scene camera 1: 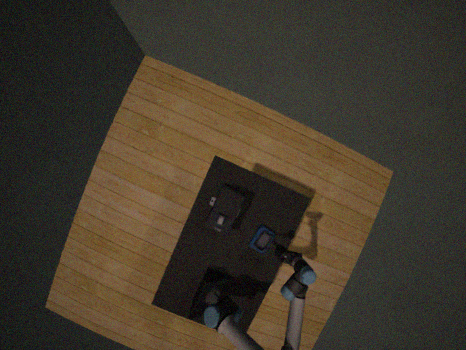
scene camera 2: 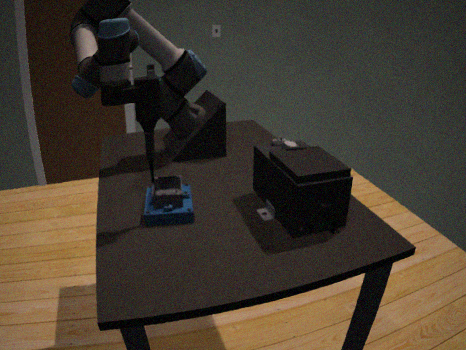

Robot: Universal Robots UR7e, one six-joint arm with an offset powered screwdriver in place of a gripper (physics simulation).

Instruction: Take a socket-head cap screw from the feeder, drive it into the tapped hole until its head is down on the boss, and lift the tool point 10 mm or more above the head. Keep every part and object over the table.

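Note:
The powered screwdriver (scene camera 1: 278, 245) (scene camera 2: 152, 180) points down, its thin tip at the back left corner of the grey housing (scene camera 1: 263, 240) (scene camera 2: 168, 191). The housing sits in a blue fixture (scene camera 1: 253, 242) (scene camera 2: 170, 219). Whether the tip touches a boss or stands just above it cannot be told. No screw can be made out at the tip, and the tapped hole is hidden or too small to see. The dark box-shaped feeder (scene camera 1: 230, 201) (scene camera 2: 312, 197) stands apart from the fixture, to its right in scene camera 2.
A black wedge-shaped stand (scene camera 2: 216, 127) carries the arm's base at the back of the dark table (scene camera 1: 187, 260) (scene camera 2: 215, 270). The arm's upper links (scene camera 1: 295, 320) (scene camera 2: 155, 37) reach over from there. A small light bracket (scene camera 1: 212, 201) (scene camera 2: 265, 214) is beside the feeder.

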